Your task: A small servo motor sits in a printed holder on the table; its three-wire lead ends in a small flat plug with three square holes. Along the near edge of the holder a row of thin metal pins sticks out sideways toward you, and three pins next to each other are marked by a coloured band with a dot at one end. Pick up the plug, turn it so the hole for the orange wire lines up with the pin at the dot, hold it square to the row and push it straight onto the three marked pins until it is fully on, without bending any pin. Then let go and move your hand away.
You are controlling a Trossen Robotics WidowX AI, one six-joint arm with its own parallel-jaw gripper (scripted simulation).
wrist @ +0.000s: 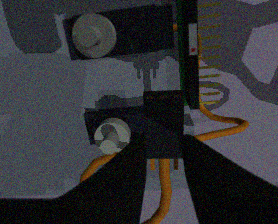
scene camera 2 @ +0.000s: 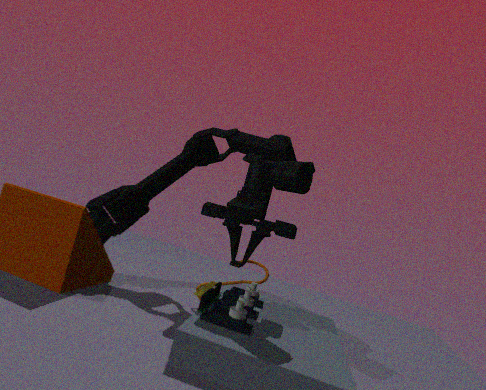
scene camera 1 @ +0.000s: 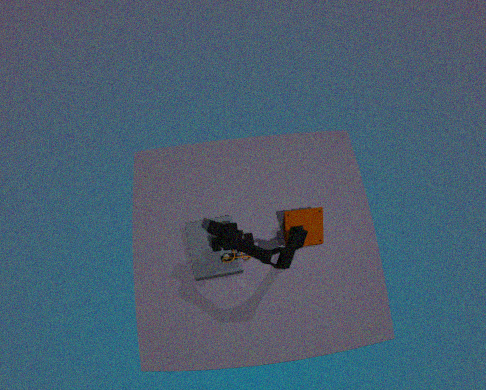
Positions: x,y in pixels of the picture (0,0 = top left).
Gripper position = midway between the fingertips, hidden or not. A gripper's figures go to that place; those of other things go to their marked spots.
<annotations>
My gripper [wrist: 164,143]: 0.11 m from the lens. A servo [wrist: 88,36] is 0.13 m from the lens.
</annotations>
